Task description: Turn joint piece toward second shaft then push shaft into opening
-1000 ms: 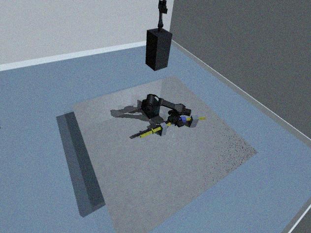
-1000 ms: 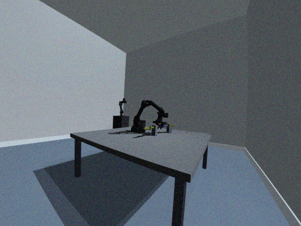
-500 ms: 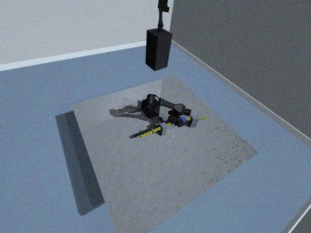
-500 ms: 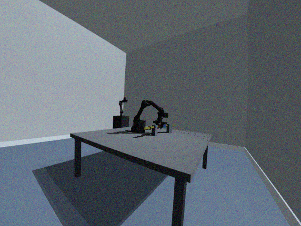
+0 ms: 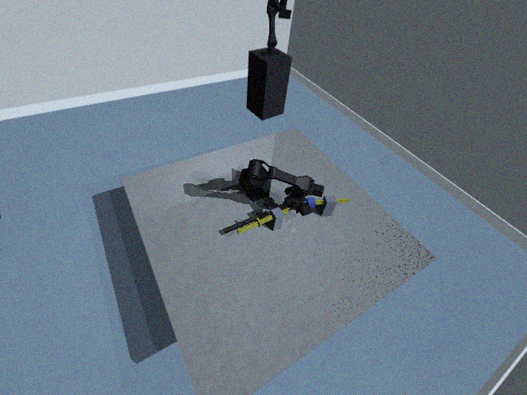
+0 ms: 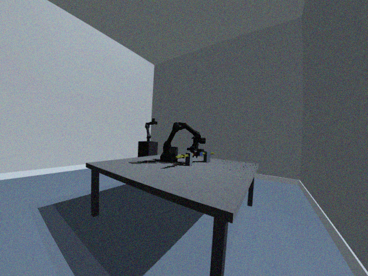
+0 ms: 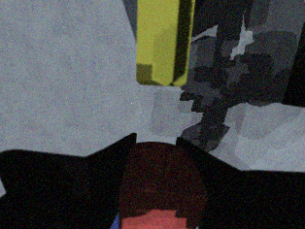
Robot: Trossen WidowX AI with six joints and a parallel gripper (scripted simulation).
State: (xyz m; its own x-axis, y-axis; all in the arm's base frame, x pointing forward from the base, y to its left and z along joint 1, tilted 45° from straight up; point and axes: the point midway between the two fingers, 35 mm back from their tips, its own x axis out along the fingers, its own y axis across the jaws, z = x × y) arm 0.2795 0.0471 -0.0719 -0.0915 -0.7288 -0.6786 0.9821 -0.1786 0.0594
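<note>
Right now the red square joint piece is 20 mm to the left of my gripper tip and 40 mm above it.
</note>
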